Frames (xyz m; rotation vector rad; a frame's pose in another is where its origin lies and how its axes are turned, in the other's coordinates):
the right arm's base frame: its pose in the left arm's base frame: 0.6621 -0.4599 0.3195 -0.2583 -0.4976 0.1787
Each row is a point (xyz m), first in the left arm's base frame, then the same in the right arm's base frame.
Working: the left arm's base frame: its pose in the right arm's base frame: -0.6088 0.5998 0.1471 0.2583 0.4976 -0.1787

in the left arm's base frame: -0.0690 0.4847 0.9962
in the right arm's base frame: -0.1112 0.7828 1.1223
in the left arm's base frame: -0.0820 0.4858 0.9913
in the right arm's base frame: -0.1243 0.7867 1.1247
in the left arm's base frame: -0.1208 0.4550 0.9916
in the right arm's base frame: -0.1649 0.7614 1.1379
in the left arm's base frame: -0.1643 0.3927 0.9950
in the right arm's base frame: -0.2153 0.7057 1.1497
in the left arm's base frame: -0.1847 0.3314 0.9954
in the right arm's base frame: -0.2469 0.6494 1.1478
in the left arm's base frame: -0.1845 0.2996 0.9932
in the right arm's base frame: -0.2551 0.6197 1.1394
